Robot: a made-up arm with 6 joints. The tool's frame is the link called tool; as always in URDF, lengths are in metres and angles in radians. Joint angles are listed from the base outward.
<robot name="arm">
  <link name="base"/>
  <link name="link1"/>
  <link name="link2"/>
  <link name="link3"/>
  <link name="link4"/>
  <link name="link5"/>
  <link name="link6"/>
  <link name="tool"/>
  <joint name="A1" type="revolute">
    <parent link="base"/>
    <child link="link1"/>
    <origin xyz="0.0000 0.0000 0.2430" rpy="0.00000 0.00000 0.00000"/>
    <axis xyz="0 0 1"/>
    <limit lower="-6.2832" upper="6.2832"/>
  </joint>
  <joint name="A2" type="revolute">
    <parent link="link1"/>
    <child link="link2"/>
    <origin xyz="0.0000 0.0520 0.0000" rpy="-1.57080 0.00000 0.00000"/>
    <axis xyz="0 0 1"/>
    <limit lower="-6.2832" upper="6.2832"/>
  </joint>
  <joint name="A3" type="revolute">
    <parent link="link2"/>
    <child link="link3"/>
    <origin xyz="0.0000 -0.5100 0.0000" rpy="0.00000 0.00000 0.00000"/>
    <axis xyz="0 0 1"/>
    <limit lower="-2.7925" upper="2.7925"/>
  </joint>
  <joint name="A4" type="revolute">
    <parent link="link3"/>
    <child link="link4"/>
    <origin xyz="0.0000 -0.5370 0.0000" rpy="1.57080 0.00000 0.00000"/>
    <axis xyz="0 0 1"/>
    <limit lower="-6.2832" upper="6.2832"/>
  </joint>
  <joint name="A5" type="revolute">
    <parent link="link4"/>
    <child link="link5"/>
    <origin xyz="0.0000 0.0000 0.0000" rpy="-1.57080 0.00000 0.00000"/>
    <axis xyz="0 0 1"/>
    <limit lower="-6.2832" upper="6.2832"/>
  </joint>
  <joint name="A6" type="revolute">
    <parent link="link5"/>
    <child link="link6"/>
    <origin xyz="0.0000 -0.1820 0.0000" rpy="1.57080 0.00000 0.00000"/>
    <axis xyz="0 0 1"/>
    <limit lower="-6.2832" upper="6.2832"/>
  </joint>
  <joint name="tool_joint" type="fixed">
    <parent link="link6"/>
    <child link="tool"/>
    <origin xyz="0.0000 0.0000 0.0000" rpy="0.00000 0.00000 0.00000"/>
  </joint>
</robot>
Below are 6 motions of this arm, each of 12 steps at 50 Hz.
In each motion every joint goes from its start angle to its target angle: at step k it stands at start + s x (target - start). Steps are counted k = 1, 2, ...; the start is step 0. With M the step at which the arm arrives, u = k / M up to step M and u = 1 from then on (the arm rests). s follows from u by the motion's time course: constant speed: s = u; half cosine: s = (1 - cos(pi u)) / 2; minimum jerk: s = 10 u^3 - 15 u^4 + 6 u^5.
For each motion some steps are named. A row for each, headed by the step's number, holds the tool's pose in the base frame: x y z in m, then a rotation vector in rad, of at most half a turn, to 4 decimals.
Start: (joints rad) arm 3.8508 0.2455 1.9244 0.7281 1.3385 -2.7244
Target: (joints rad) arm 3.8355 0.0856 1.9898 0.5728 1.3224 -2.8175
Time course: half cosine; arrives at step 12
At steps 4, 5, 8, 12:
4: -0.2862 -0.4598 0.3123 -0.0322 2.4907 -0.4829
5: -0.2845 -0.4537 0.3170 -0.0588 2.5117 -0.4812
8: -0.2791 -0.4342 0.3313 -0.1434 2.5767 -0.4732
12: -0.2755 -0.4212 0.3401 -0.1998 2.6185 -0.4656

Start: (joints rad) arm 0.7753 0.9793 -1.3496 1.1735 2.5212 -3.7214
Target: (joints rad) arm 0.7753 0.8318 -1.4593 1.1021 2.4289 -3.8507
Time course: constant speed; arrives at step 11
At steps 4, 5, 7, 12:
4: 0.0876 0.3000 0.9211 -0.5835 -2.6020 -1.3135
5: 0.0783 0.2920 0.9246 -0.5618 -2.5983 -1.3570
7: 0.0597 0.2759 0.9311 -0.5175 -2.5893 -1.4441
12: 0.0222 0.2432 0.9413 -0.4245 -2.5645 -1.6183

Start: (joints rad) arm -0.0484 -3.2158 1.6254 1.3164 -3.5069 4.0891
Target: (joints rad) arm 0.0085 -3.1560 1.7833 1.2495 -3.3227 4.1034
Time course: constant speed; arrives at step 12
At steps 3, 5, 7, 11, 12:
3: -0.3294 0.1184 -0.2381 2.0233 0.6532 2.2357
5: -0.3328 0.1100 -0.2262 2.0824 0.6201 2.1952
7: -0.3359 0.1015 -0.2146 2.1399 0.5876 2.1514
11: -0.3412 0.0845 -0.1919 2.2497 0.5248 2.0548
12: -0.3423 0.0802 -0.1863 2.2760 0.5096 2.0288

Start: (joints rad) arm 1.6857 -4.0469 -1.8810 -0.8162 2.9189 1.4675
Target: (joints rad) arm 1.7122 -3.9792 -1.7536 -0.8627 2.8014 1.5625
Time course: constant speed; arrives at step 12
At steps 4, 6, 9, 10, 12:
4: -0.0874 0.5639 0.2359 0.8391 2.7340 -0.1993
6: -0.0883 0.5725 0.2256 0.8485 2.7048 -0.2093
9: -0.0896 0.5850 0.2094 0.8603 2.6608 -0.2227
10: -0.0900 0.5890 0.2039 0.8637 2.6461 -0.2267
12: -0.0909 0.5969 0.1925 0.8695 2.6168 -0.2341

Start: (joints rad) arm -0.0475 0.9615 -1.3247 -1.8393 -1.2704 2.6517
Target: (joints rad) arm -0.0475 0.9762 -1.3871 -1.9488 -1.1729 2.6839
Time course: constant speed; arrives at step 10
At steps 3, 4, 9, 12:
3: 0.2574 0.2045 1.1058 -1.0494 0.5060 0.4360
4: 0.2559 0.2034 1.1065 -1.0364 0.5005 0.4311
9: 0.2479 0.1977 1.1098 -0.9718 0.4707 0.4064
12: 0.2462 0.1965 1.1104 -0.9590 0.4643 0.4015

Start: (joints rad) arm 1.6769 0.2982 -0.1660 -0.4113 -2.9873 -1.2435
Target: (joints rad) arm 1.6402 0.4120 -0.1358 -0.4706 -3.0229 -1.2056
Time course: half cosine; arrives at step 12
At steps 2, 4, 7, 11, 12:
2: -0.0813 0.1716 1.0864 2.7114 -0.9073 0.0861
4: -0.0819 0.1927 1.0819 2.6832 -0.9357 0.1012
7: -0.0822 0.2361 1.0710 2.6239 -0.9925 0.1336
11: -0.0813 0.2760 1.0590 2.5678 -1.0429 0.1651
12: -0.0812 0.2779 1.0583 2.5651 -1.0453 0.1666

